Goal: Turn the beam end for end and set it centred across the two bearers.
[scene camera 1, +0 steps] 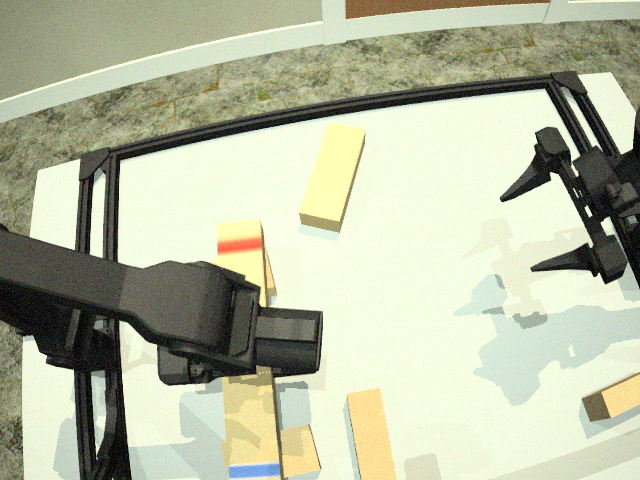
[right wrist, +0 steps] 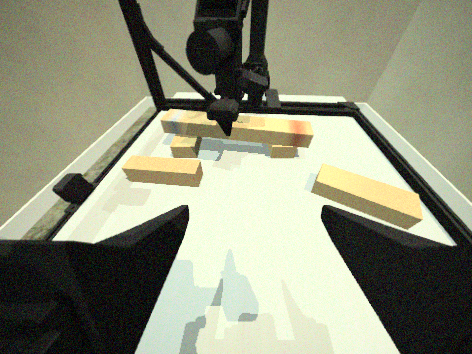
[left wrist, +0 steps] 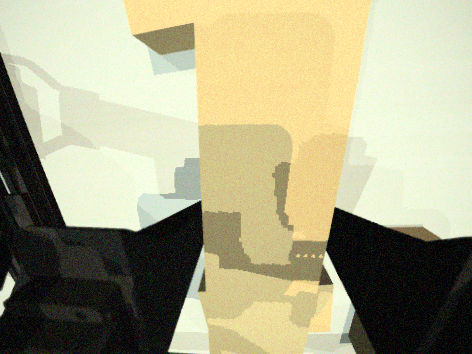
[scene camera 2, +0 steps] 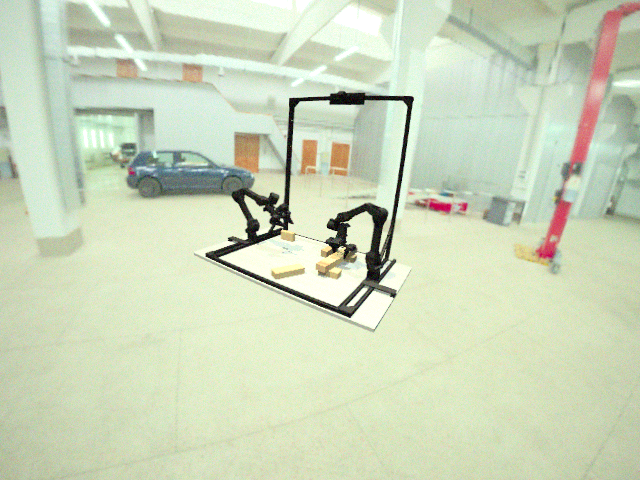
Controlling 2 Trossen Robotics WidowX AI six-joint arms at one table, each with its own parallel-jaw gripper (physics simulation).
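Places are measured from the left arm's base along level axes (x ahead, y left, z up), in metres.
Pixels of known places: left gripper, fingertip midpoint: (right wrist: 230, 128) (left wrist: 261, 206); right gripper, fingertip midpoint: (scene camera 1: 515, 234) (right wrist: 254, 211) (scene camera 2: 289, 225); left arm's base at its link origin: (scene camera 1: 94, 350) (right wrist: 254, 104) (scene camera 2: 372, 278); right arm's base at its link origin: (scene camera 2: 252, 240).
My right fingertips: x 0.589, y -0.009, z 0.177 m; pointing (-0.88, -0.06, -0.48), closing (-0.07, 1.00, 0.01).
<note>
For each thing: its top centre in the pictures, then the offset to it from my right fingertips.
- long wooden beam at its top centre: (left wrist: 268, 210) (scene camera 1: 243, 352) (right wrist: 235, 118) (scene camera 2: 338, 253) dx -0.341, dy -0.043, dz -0.111 m
- loose wooden block at its top centre: (scene camera 1: 334, 168) (right wrist: 366, 187) (scene camera 2: 288, 268) dx -0.172, dy +0.231, dz -0.159 m
- second block at its top centre: (scene camera 1: 374, 452) (right wrist: 161, 163) (scene camera 2: 330, 247) dx -0.203, dy -0.197, dz -0.152 m
- third block at its top centre: (scene camera 1: 635, 391) (scene camera 2: 288, 231) dx +0.172, dy -0.217, dz -0.134 m
A long wooden beam (scene camera 1: 247, 408) (scene camera 2: 329, 263) (left wrist: 270, 75) (right wrist: 260, 131) has a red band near its far end and a blue band near its near end in scene camera 1. It lies over two short bearers; one bearer (scene camera 1: 299, 452) (right wrist: 184, 146) is near the blue end, the other bearer (scene camera 1: 270, 279) (right wrist: 283, 151) near the red end. Whether the beam touches both is unclear. My left gripper (left wrist: 261, 206) is shut on the beam between the bearers; its fingers are hidden in scene camera 1. My right gripper (scene camera 1: 516, 233) (right wrist: 254, 211) is open and empty, away from the beam.
A loose wooden block (scene camera 1: 328, 175) (scene camera 2: 287, 270) (right wrist: 369, 196) lies toward the table's far edge in scene camera 1. A second block (scene camera 1: 369, 434) (right wrist: 164, 170) lies near the blue-end bearer. A third block (scene camera 1: 615, 400) (scene camera 2: 287, 235) lies at the right. A black frame (scene camera 1: 330, 107) borders the table.
</note>
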